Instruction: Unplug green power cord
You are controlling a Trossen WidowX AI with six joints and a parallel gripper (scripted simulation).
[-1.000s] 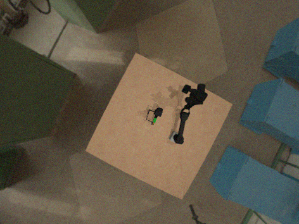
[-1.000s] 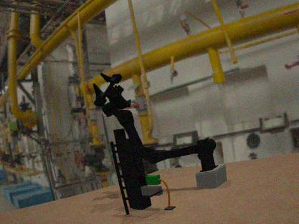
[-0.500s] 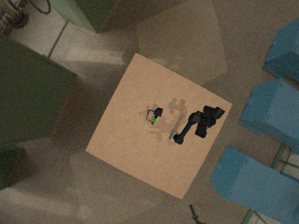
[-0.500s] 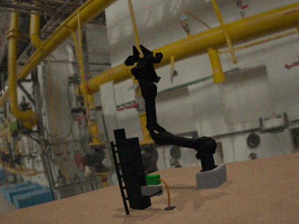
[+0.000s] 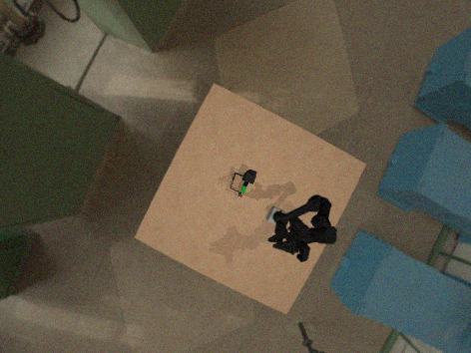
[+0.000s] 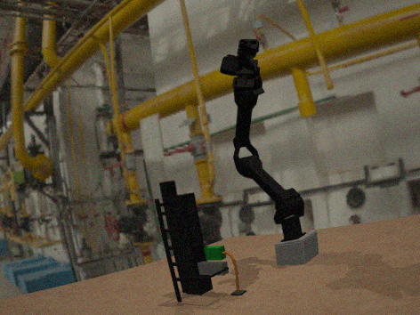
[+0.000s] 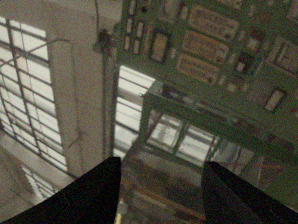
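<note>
My gripper tip is now 520 mm above the green plug, 140 mm short of it and 120 mm to the left of it.
</note>
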